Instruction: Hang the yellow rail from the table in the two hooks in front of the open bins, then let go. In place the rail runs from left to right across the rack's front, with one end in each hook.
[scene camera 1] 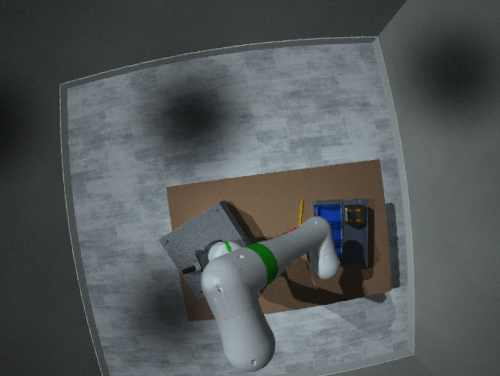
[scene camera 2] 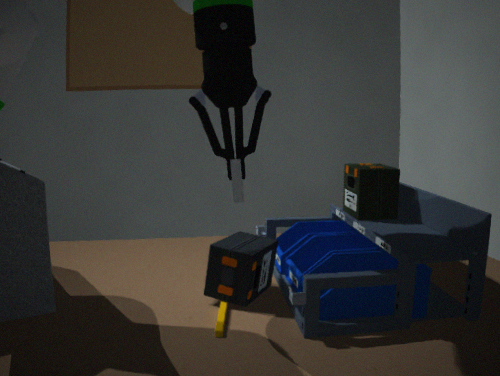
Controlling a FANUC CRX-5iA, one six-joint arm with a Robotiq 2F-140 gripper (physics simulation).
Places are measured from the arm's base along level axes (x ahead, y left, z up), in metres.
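Pixels of known places: gripper, fingertip midpoint: (scene camera 2: 239, 201).
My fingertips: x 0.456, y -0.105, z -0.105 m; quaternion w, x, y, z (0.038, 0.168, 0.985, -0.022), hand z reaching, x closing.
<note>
Ahead of a thing's pixels: the offset from my fingertips to its top centre. "spot": to the spot under its first point. Level surfaces: height alone.
The yellow rail @(dx -0.006, dy +0.047, dz -0.150 m) (scene camera 1: 301, 212) (scene camera 2: 221, 320) lies on the table in front of the rack (scene camera 1: 356, 234) (scene camera 2: 311, 327). In scene camera 2 a tilted dark box @(dx +0.009, dy +0.011, dz -0.061 m) (scene camera 2: 240, 270) hides most of the rail; whether the box rests on it I cannot tell. The two light grey hooks, one @(spot: dx +0.114, dy +0.199, dz -0.101 m) (scene camera 2: 260, 230) at the far end and one @(spot: dx +0.019, dy -0.172, dz -0.099 m) (scene camera 2: 297, 298) at the near end of the rack's front, hold no rail. The blue open bins (scene camera 1: 327, 215) (scene camera 2: 345, 260) sit behind them. My gripper (scene camera 2: 238, 192) is shut and empty, above the dark box; the arm hides it in scene camera 1.
A dark green box @(dx +0.294, dy +0.075, dz +0.039 m) (scene camera 1: 355, 215) (scene camera 2: 371, 192) with orange marks stands on the rack's upper shelf. A grey block (scene camera 1: 212, 227) (scene camera 2: 22, 245) stands on the brown table @(dz -0.160 m) (scene camera 1: 240, 195) (scene camera 2: 125, 280) at the left. The arm (scene camera 1: 300, 242) reaches over the table towards the rack.
</note>
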